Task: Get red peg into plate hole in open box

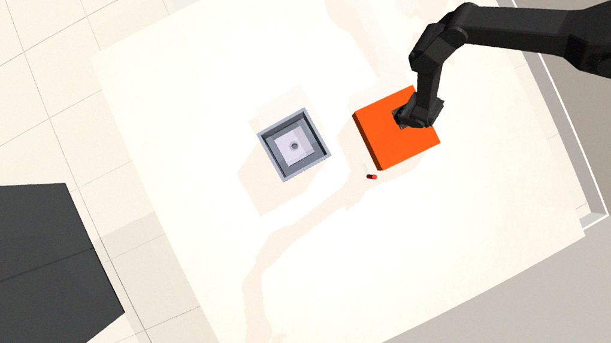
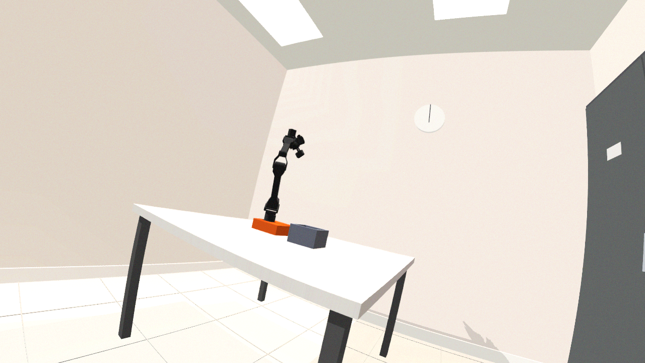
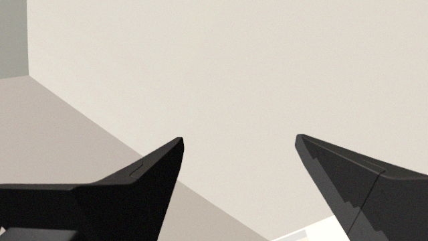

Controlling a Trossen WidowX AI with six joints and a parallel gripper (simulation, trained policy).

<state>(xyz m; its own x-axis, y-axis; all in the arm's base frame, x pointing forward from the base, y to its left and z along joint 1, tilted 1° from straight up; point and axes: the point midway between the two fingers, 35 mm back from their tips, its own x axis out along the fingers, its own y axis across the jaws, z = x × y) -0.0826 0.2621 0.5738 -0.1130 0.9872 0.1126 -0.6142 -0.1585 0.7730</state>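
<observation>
Now: gripper tip 250 mm short of the red peg, 170 mm to the left of it and 610 mm above it. Also, from my gripper tip: grey box (420 mm ahead, 360 mm to the right, 620 mm below); plate (420 mm ahead, 360 mm to the right, 600 mm below).
</observation>
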